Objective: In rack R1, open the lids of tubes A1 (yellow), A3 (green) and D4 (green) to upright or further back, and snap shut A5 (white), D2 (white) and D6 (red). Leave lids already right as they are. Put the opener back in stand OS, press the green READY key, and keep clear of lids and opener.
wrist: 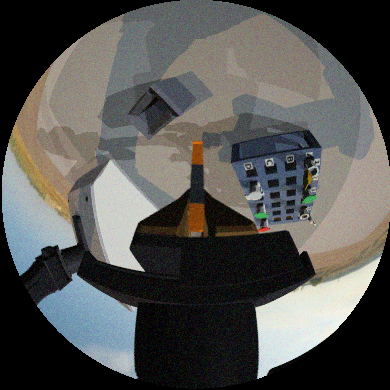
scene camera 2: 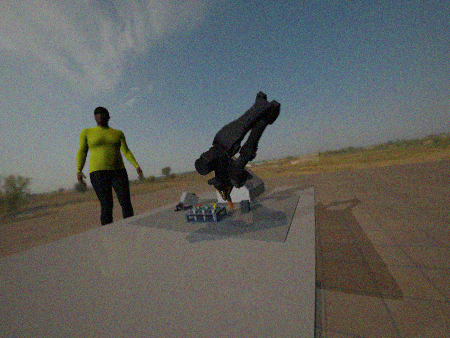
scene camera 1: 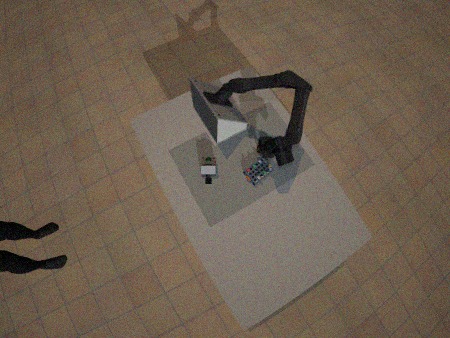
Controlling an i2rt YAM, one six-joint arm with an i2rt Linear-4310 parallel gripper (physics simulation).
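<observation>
My gripper is shut on the opener, an orange and dark blue stick. It hangs low over the grey mat, just behind the blue rack R1. In the wrist view the opener's tip lies left of column D, apart from the rack. Column A shows a yellow lid and a green lid. Column D shows a white lid, a green lid and a red lid. The hollow grey stand OS is empty.
A box with the green READY key sits left of the rack. The arm's grey and white wedge-shaped base housing stands behind. A person in a yellow-green shirt stands beyond the table's left side.
</observation>
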